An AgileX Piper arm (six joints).
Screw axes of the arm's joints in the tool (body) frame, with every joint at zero. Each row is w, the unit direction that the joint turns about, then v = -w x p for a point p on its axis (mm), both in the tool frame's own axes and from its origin. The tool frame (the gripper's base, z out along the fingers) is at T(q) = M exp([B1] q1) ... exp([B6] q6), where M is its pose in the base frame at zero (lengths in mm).
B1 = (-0.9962, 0, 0.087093, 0.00, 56.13, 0.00)
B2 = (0, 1, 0, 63.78, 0.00, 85.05)
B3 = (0, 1, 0, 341.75, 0.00, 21.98)
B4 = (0, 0, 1, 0.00, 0.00, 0.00)
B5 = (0, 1, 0, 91.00, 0.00, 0.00)
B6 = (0, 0, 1, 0.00, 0.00, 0.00)
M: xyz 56.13 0.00 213.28 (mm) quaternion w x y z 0.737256 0 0.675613 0
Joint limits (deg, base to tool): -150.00..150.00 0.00..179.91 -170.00..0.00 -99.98..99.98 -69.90..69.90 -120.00..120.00
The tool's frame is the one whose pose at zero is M.
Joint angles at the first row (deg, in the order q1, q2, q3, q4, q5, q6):
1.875, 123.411, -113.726, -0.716, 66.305, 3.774
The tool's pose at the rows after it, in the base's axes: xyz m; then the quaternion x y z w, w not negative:
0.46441 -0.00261 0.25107 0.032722 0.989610 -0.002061 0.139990
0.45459 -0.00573 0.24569 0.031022 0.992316 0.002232 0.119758
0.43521 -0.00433 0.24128 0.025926 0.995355 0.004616 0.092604
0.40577 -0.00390 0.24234 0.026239 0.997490 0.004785 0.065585
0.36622 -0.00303 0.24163 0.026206 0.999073 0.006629 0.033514
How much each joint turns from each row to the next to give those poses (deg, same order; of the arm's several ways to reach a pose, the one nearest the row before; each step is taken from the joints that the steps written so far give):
-2.058, -0.065, 0.199, -0.042, 2.793, 0.001
-0.539, -1.602, 3.784, 0.758, 0.139, -0.916
0.074, -3.477, 6.662, 0.397, -0.059, -0.629
0.000, -5.537, 8.578, 0.068, 0.063, -0.001
0.000, -6.982, 10.662, 0.286, -0.002, -0.115

